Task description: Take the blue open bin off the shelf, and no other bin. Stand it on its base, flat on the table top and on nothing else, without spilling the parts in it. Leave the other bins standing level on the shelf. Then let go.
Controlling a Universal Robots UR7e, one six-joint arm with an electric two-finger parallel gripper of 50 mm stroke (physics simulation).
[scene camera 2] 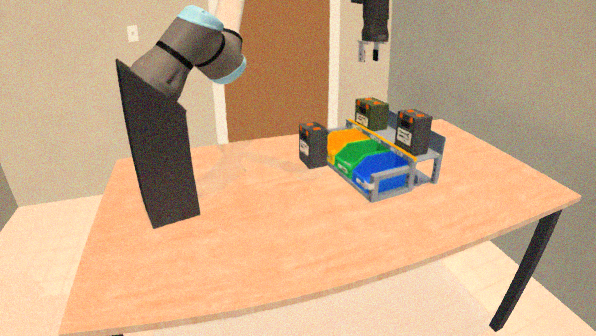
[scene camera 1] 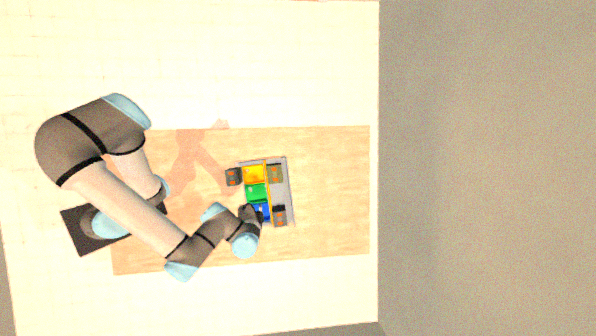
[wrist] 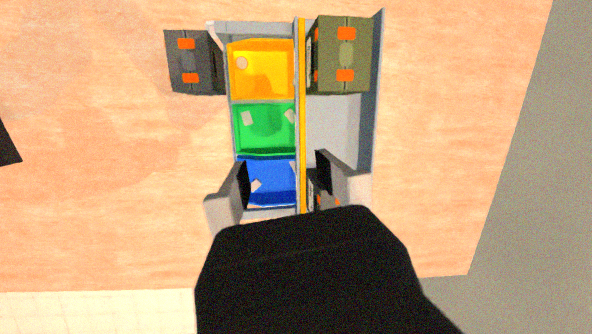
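Where they show: gripper, fingertip midpoint: (scene camera 2: 368,61) (scene camera 1: 254,207) (wrist: 282,169); arm's base, origin of the base link: (scene camera 2: 153,85).
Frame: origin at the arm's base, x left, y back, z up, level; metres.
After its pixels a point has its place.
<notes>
The blue open bin (scene camera 1: 265,213) {y -0.646, x 0.065, z -0.337 m} (scene camera 2: 387,172) (wrist: 272,175) {y -0.623, x 0.082, z -0.337 m} stands in the near end bay of the grey shelf (scene camera 2: 382,140) {y -0.638, x 0.173, z -0.235 m} (wrist: 302,125), low in front of the yellow rail. Small pale parts show inside it. The green bin (scene camera 1: 256,192) {y -0.563, x 0.179, z -0.337 m} (scene camera 2: 360,155) {y -0.585, x 0.243, z -0.318 m} (wrist: 265,127) {y -0.570, x 0.186, z -0.337 m} stands beside it, then the yellow bin (scene camera 1: 253,174) {y -0.521, x 0.281, z -0.338 m} (scene camera 2: 345,140) {y -0.549, x 0.349, z -0.305 m} (wrist: 265,75) {y -0.535, x 0.292, z -0.337 m}. All three look level. My gripper (scene camera 2: 369,52) {y -0.581, x 0.189, z 0.015 m} (wrist: 282,169) {y -0.581, x 0.189, z 0.015 m} is open and empty, pointing down high above the shelf. In the wrist view its fingers straddle the blue bin and the rail. In scene camera 1 the arm hides part of the blue bin.
A black box (scene camera 1: 232,177) {y -0.425, x 0.257, z -0.215 m} (scene camera 2: 313,145) {y -0.419, x 0.204, z -0.263 m} (wrist: 187,62) {y -0.421, x 0.250, z -0.215 m} stands on the table top (scene camera 1: 325,200) {y -0.990, x 0.225, z -0.347 m} (scene camera 2: 250,240) {y -0.245, x -0.167, z -0.346 m} before the yellow bin. On the raised rear deck stand an olive box (scene camera 1: 275,173) {y -0.640, x 0.339, z -0.148 m} (scene camera 2: 372,114) {y -0.626, x 0.277, z -0.181 m} (wrist: 345,55) {y -0.637, x 0.333, z -0.148 m} and a tall dark box (scene camera 1: 279,216) {y -0.712, x 0.131, z -0.124 m} (scene camera 2: 414,131) {y -0.701, x 0.067, z -0.163 m} behind the blue bin.
</notes>
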